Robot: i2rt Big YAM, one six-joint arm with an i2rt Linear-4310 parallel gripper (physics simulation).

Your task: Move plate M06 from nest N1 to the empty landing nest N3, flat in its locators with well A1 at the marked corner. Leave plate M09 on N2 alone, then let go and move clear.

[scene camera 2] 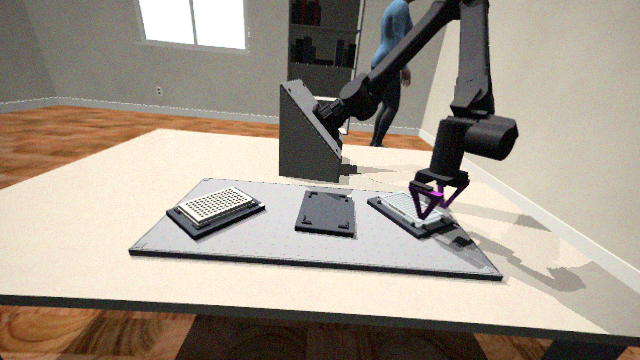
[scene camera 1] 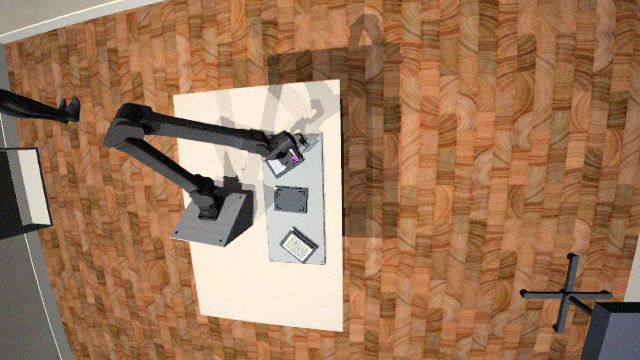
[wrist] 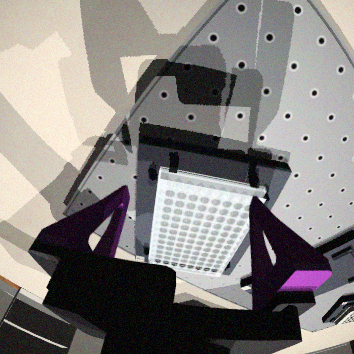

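Note:
A translucent white well plate (scene camera 1: 276,166) (scene camera 2: 405,205) (wrist: 200,225) sits on a dark nest (scene camera 2: 424,233) (wrist: 215,162) at the right in scene camera 2. My gripper (scene camera 2: 433,212) (wrist: 188,196) is open and empty, pointing down with its purple fingers low over that plate. In the wrist view the left finger stands apart from the plate, and the right fingertip overlaps its far right corner. The middle nest (scene camera 1: 290,199) (scene camera 2: 326,212) is empty, with corner locators. A cream well plate (scene camera 1: 298,246) (scene camera 2: 216,205) sits on the left nest (scene camera 2: 197,233). Plate labels and A1 marks are unreadable.
The nests stand on a grey perforated board (scene camera 1: 315,180) (scene camera 2: 280,250) (wrist: 305,117) on a cream table (scene camera 1: 250,290) (scene camera 2: 100,280). The arm's wedge-shaped base (scene camera 1: 212,230) (scene camera 2: 305,145) stands behind the board. A person (scene camera 2: 395,50) stands beyond the table.

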